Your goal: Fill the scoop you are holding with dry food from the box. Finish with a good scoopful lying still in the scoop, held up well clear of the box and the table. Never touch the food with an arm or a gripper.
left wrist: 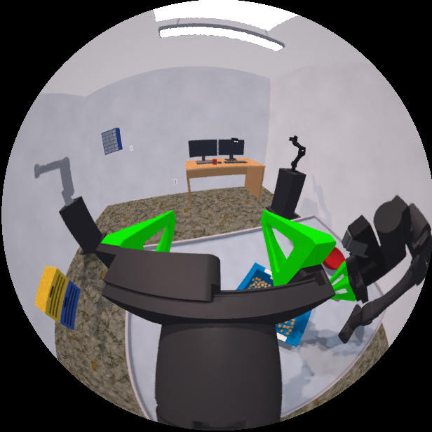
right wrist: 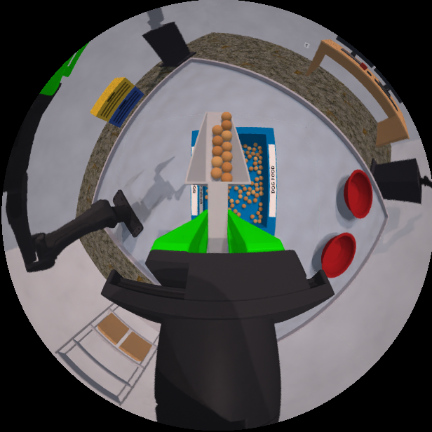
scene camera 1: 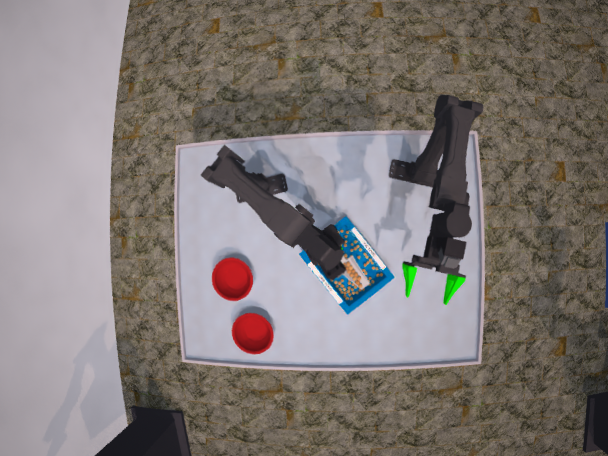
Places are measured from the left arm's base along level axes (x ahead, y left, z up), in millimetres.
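Pixels of known places: left gripper, between the fingertips: [scene camera 1: 426, 300]; left arm's base, origin of its link: [scene camera 1: 415, 174].
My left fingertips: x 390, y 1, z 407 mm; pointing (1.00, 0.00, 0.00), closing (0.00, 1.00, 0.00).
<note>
Ahead of a thing's pixels: the offset from my left fingertips to its top centre. "spot": to the spot under its first point. Level surfaces: height alone.
My right gripper [right wrist: 217, 214] is shut on the handle of a pale scoop [right wrist: 199, 165] [scene camera 1: 362, 280]. Several round brown food pieces [right wrist: 226, 146] @(13 mm back, 173 mm right, 176 mm down) [scene camera 1: 353, 270] lie in two rows along the scoop's tray. The scoop is held above the blue box [right wrist: 270, 230] [scene camera 1: 348, 308] [left wrist: 306, 320], which has white "DOG FOOD" labels and loose food [right wrist: 245, 195] [scene camera 1: 345, 290] spread over its floor. In the right wrist view the table shows around the box, well below the scoop. My left gripper [scene camera 1: 428, 300] [left wrist: 217, 215] is open and empty, to the right of the box in scene camera 1.
Two red bowls @(139 mm ahead, 582 mm right, 354 mm down) [scene camera 1: 232, 279] @(322 mm ahead, 465 mm right, 354 mm down) [scene camera 1: 252, 333] [right wrist: 358, 194] [right wrist: 338, 255] stand on the table @(407 mm down) [scene camera 1: 300, 345] left of the box in scene camera 1. The table has a raised pale rim @(spot: 394 mm ahead, 151 mm right, 389 mm down) [scene camera 1: 330, 368]. A desk with monitors [left wrist: 225, 170] stands far off.
</note>
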